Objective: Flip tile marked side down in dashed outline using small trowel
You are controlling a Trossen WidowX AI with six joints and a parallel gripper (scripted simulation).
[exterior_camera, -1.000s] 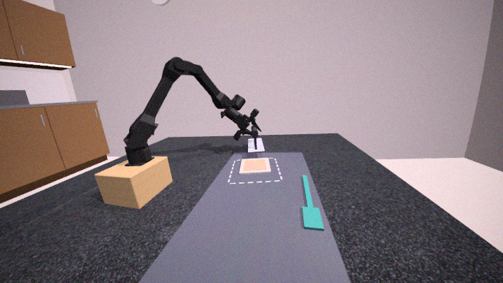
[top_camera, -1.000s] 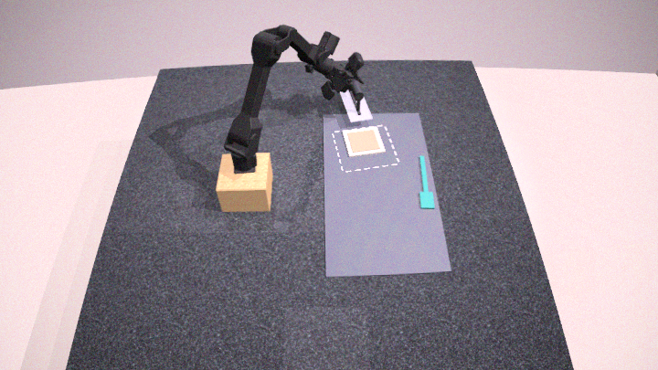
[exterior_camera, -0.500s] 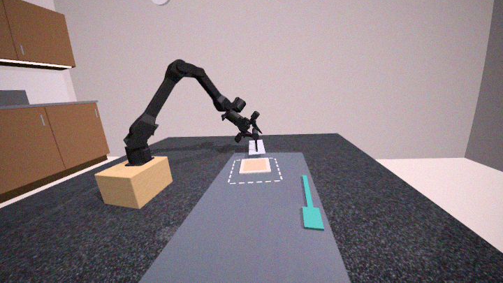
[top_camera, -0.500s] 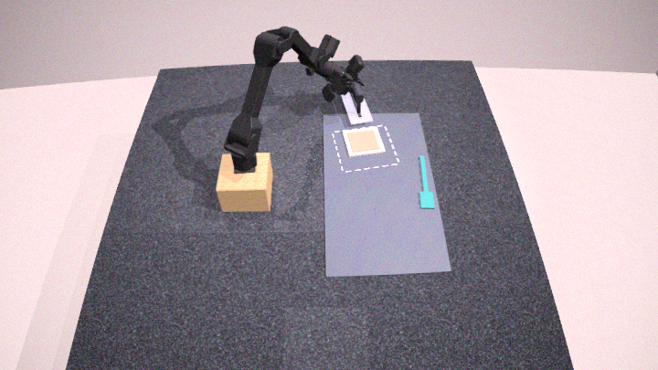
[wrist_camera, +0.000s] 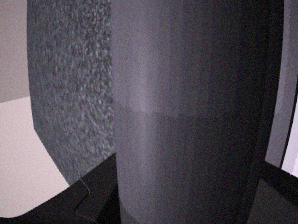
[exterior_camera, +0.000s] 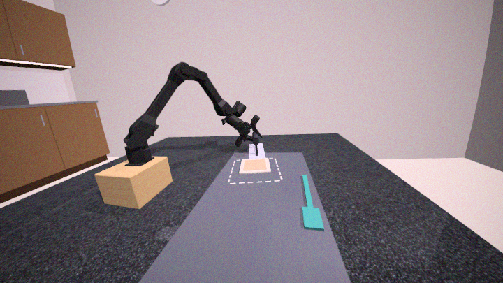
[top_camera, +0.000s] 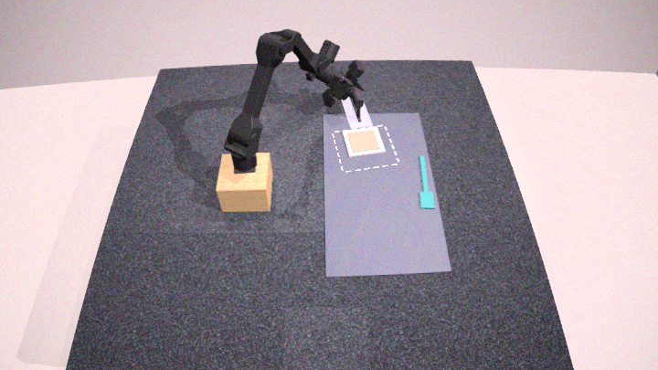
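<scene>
Right now my gripper tip is 41 cm to the left of the teal trowel, 14 cm short of it and 5 cm above it. Also, from my gripper tip: grey mat: 37 cm to the right, 7 cm below; tile: 19 cm to the right, 5 cm below, 2 cm behind.
</scene>
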